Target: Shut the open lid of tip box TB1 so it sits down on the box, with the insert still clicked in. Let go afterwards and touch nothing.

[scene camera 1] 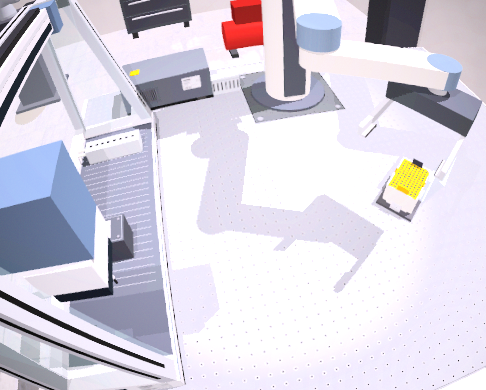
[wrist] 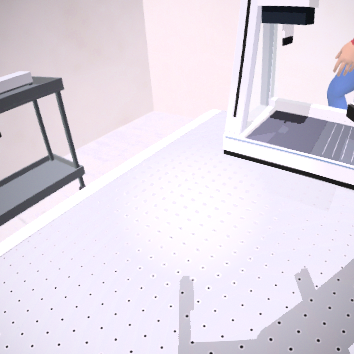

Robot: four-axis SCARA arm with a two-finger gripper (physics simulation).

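Where they show: gripper, fingertip midpoint: (scene camera 1: pixel 400 152) (wrist: pixel 163 93); arm's base, link origin: (scene camera 1: pixel 287 93).
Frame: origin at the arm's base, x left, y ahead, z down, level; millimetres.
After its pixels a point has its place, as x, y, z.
Tip box TB1 (scene camera 1: pixel 400 198) {118, 559, -52} is a white box on a dark base plate at the right of the scene view. Its yellow insert (scene camera 1: pixel 410 176) {169, 514, -69} with rows of holes faces up, and a small dark part (scene camera 1: pixel 417 163) {206, 486, -79} stands at its back edge. The lid cannot be clearly made out. My gripper (scene camera 1: pixel 405 150) {2, 637, -303} is wide open and holds nothing. One finger is behind and left of the box, the other to its right; both look higher than the box, and contact cannot be told. The box and the fingers do not show in the wrist view.
The arm's column (scene camera 1: pixel 285 50) {-31, 77, -213} stands on a base plate at the back, beside a grey control box (scene camera 1: pixel 175 80) {-364, -35, -109}. A framed enclosure (scene camera 1: pixel 167 280) {-450, 623, -40} (wrist: pixel 295 161) {-450, 678, -40} is at the left, with a blue-topped unit (scene camera 1: pixel 45 210) {-479, 778, -484} inside. A dark cart (wrist: pixel 42 177) stands beyond the table edge.
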